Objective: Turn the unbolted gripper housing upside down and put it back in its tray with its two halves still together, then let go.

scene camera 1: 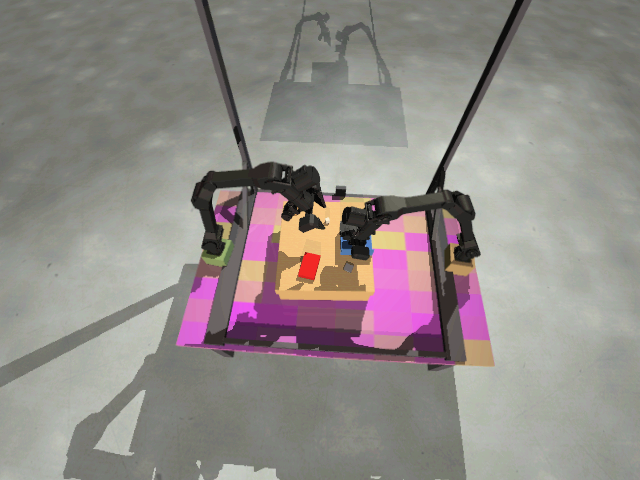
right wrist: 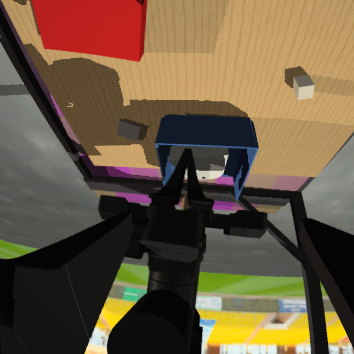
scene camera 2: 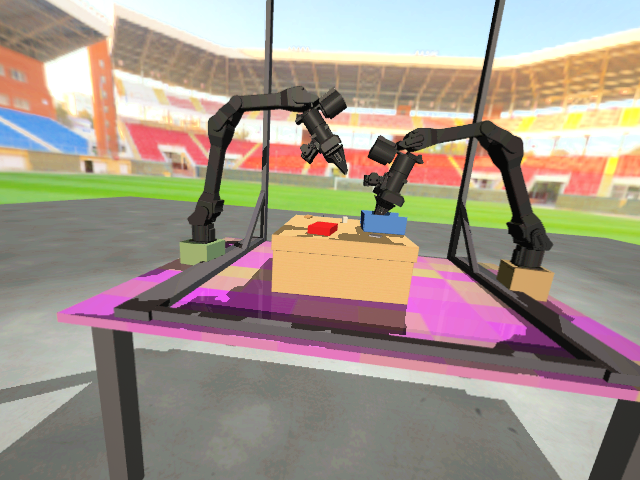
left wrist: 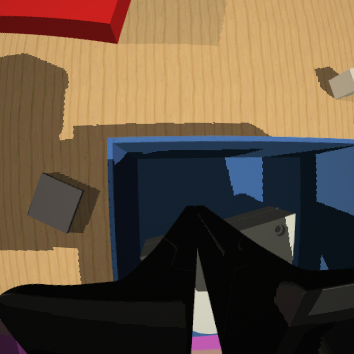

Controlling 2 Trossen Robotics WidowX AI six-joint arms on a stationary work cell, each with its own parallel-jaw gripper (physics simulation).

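Places are measured from the left arm's base along level axes (x ahead, y left, z up), in centimetres.
Where they show: left gripper, fingertip midpoint: [scene camera 1: 349, 244] [right wrist: 187, 148] [left wrist: 194, 213]; right gripper, fingertip midpoint: [scene camera 1: 324, 218] [right wrist: 217, 223] [scene camera 2: 346, 173]; left arm's base at its link origin: [scene camera 1: 462, 254] [scene camera 2: 525, 265]; right arm's base at its link origin: [scene camera 1: 216, 248] [scene camera 2: 203, 240].
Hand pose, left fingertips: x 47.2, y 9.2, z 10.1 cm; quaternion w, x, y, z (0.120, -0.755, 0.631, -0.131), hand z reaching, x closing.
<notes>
Each offset is from my left fingertips to the top centre of the thing.
The gripper housing @(dz +0.7, dx -3.2, dy -2.3 cm) [left wrist: 270, 230] [right wrist: 208, 164], grey with a white part, lies inside the blue tray @(dz +2.3, dx -2.4, dy -2.6 cm) [scene camera 1: 345, 246] [scene camera 2: 385, 224] [left wrist: 112, 211] [right wrist: 207, 131] on the wooden block. My left gripper [scene camera 1: 360, 251] [scene camera 2: 381, 210] [left wrist: 194, 213] [right wrist: 187, 148] is shut with nothing between its fingers. Its tips reach down into the tray, right over the housing. My right gripper [scene camera 1: 311, 222] [scene camera 2: 341, 164] is wide open and empty. It hangs high above the back of the block, left of the tray and apart from it. Most of the housing is hidden by the left fingers and the tray walls.
The tray stands on a tall wooden block @(dz -3.0, dx +9.4, dy -0.6 cm) [scene camera 1: 294, 286] [scene camera 2: 342, 276] in the middle of the pink table. On the block lie a flat red block @(dz -1.0, dx +13.2, dy +10.8 cm) [scene camera 1: 310, 266] [scene camera 2: 322, 228] [left wrist: 63, 14] [right wrist: 91, 28], a small grey cube @(dz -2.7, dx -1.1, dy +8.6 cm) [scene camera 1: 349, 268] [left wrist: 54, 201] [right wrist: 130, 129] and a small white cube @(dz -1.0, dx +10.2, dy -10.2 cm) [scene camera 1: 327, 220] [scene camera 2: 345, 219] [left wrist: 342, 84] [right wrist: 303, 86].
</notes>
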